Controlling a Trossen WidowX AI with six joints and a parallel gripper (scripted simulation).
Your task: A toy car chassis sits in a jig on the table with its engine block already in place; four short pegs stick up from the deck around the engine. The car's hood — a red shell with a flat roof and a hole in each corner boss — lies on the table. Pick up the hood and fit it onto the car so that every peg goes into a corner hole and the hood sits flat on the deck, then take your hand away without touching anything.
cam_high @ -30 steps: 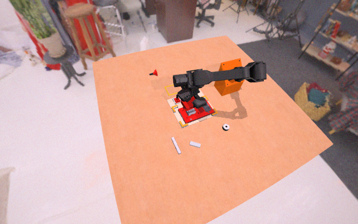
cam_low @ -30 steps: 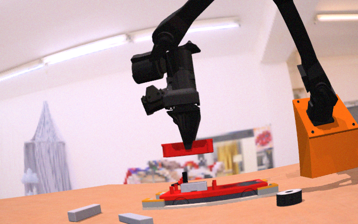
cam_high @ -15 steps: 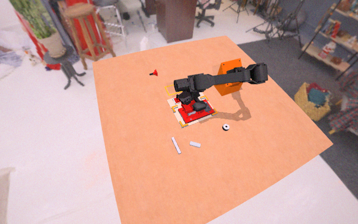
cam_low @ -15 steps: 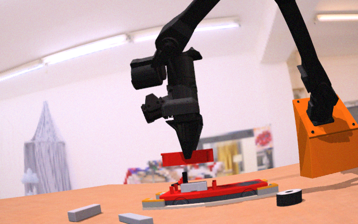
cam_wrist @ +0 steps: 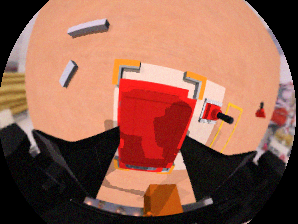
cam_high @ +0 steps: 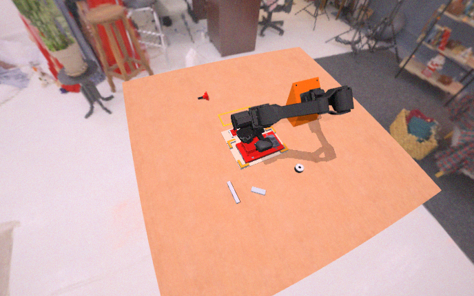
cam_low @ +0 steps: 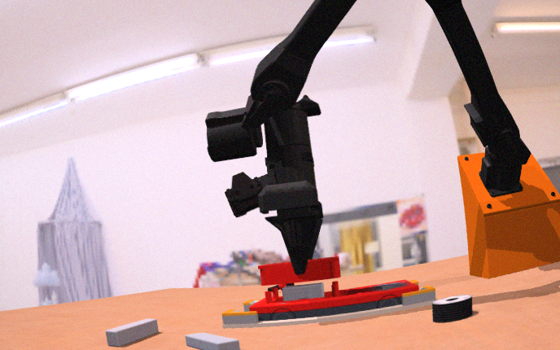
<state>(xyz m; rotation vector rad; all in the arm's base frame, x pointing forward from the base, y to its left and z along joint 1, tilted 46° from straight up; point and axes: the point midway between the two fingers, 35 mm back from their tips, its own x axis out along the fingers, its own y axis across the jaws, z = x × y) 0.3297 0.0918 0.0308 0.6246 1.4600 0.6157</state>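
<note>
My gripper tip is 1 cm to the right of the grey engine block and 3 cm above it. Also, from my gripper tip: red hood: 1 cm above; then black wheel: 15 cm behind, 17 cm to the left, 5 cm below.
</note>
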